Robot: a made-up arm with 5 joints. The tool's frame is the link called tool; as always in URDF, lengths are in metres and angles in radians.
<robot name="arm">
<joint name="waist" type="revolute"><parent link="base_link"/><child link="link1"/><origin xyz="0 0 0.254" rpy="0 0 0"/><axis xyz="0 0 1"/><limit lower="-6.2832" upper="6.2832" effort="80" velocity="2.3"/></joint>
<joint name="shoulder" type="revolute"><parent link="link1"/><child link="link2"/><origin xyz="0 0 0" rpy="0 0 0"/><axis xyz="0 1 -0.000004"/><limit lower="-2.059" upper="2.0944" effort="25" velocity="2.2"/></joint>
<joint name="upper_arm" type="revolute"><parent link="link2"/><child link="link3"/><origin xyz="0.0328 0 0.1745" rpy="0 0 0"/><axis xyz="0 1 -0.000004"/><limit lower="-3.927" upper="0.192" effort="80" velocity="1.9"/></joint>
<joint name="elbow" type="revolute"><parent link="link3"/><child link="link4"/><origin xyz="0.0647 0 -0.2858" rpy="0 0 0"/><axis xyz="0 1 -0.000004"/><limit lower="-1.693" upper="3.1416" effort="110" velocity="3"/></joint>
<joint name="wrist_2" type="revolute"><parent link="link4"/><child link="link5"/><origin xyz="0.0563 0 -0.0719" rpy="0 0 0"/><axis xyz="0 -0.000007 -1"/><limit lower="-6.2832" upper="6.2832" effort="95" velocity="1.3"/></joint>
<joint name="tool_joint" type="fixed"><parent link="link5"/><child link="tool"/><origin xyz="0 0 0" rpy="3.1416 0 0"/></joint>
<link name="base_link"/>
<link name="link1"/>
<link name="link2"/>
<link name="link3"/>
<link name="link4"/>
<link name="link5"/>
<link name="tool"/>
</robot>
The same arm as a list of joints. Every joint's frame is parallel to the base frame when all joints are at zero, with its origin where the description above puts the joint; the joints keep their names.
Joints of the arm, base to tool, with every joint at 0 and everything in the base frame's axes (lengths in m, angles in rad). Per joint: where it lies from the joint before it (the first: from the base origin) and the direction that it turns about. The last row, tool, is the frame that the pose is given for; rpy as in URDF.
waist: axis +z origin 0 0 0.254
shoulder: axis +y origin 0 0 0
upper_arm: axis +y origin 0.0328 0 0.1745
elbow: axis +y origin 0.0647 0 -0.2858
wrist_2: axis -z origin 0.0563 0 -0.0719
tool: origin 0 0 0 rpy -3.1416 0 0
Joint limits (rad, base to tool): -6.2832..6.2832 -2.059..2.0944 -3.927..0.192 -1.693..3.1416 -6.2832..6.2832

